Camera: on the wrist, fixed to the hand. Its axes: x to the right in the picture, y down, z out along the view.
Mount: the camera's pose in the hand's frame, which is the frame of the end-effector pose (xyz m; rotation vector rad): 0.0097 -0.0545 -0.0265 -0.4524 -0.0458 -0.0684
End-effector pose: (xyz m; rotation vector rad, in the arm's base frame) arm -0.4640 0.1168 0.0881 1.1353 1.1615 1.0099
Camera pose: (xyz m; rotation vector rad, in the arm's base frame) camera -0.4881 0.1212 0.0318 0.7495 0.8696 1.1172
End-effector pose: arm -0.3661 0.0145 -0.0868 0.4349 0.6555 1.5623
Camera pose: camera -0.3419 0.0208 -0.1428 0.1065 0.2637 1.5738
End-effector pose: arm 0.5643 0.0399 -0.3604 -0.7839 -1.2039 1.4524
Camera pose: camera 0.6030 0.0536 -0.3148 -1.0038 -1.6071 1.1588
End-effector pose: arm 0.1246 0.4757 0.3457 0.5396 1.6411 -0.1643
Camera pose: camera 0.0765 0.4412 0.3293 0.1336 1.5880 0.1430
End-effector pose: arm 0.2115 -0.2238 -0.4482 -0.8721 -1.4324 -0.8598
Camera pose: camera 0.1743 -0.2716 -0.4383 -1.1899 -1.3327 -1.2508
